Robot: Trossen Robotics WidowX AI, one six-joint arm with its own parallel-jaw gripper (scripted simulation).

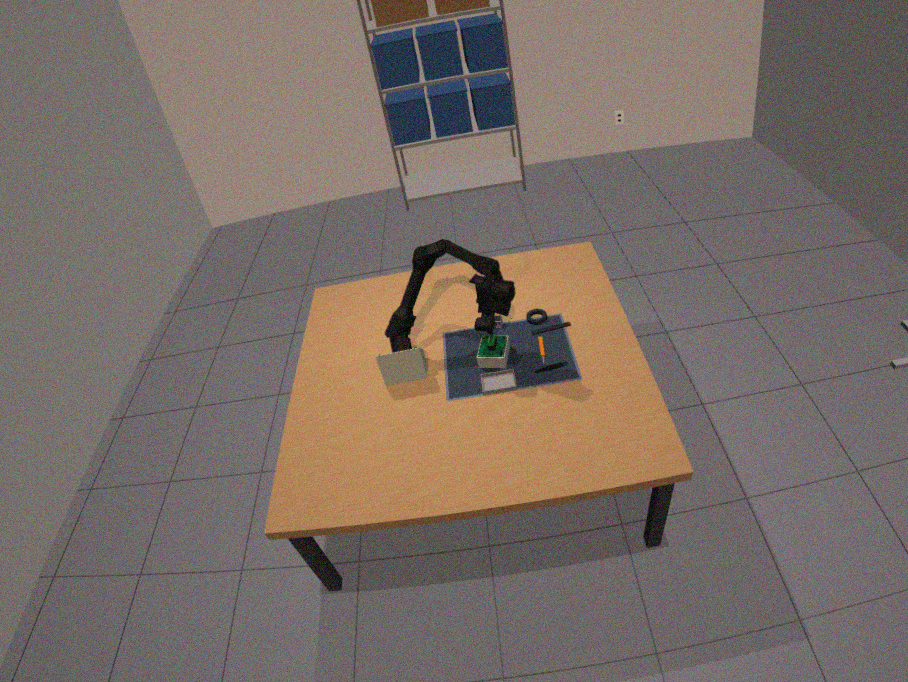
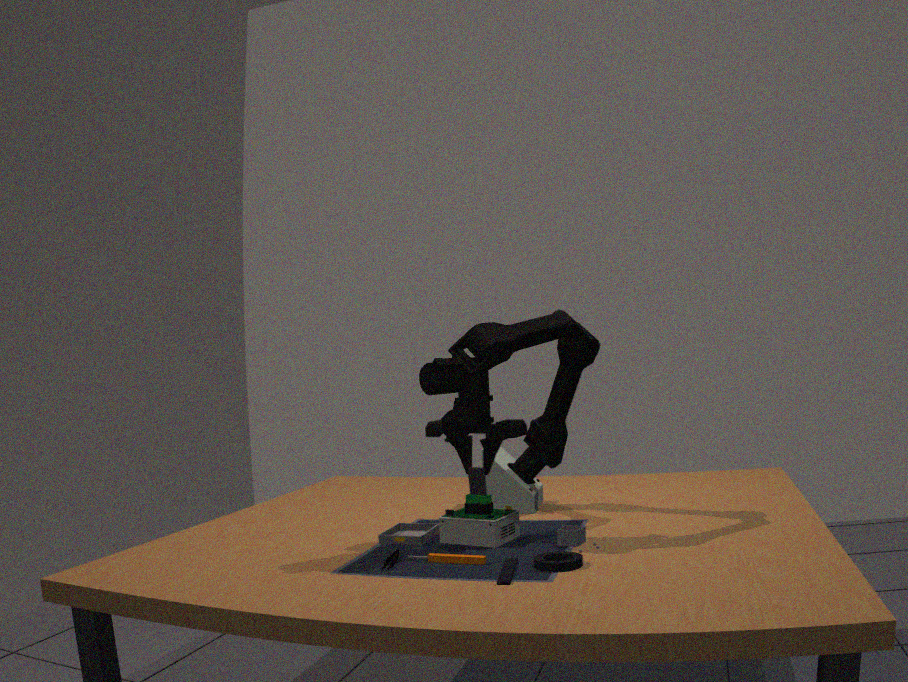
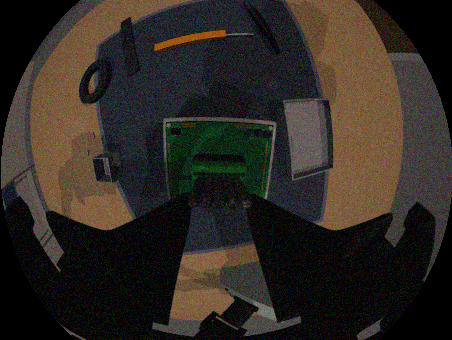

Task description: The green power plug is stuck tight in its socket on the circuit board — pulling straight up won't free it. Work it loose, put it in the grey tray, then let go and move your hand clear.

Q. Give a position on an orange screwdriver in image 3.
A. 214, 35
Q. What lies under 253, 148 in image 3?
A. A green circuit board.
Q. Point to a dark blue mat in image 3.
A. At 242, 77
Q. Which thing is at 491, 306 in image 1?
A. The gripper.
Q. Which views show the gripper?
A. Image 1, image 2 and image 3: all of them.
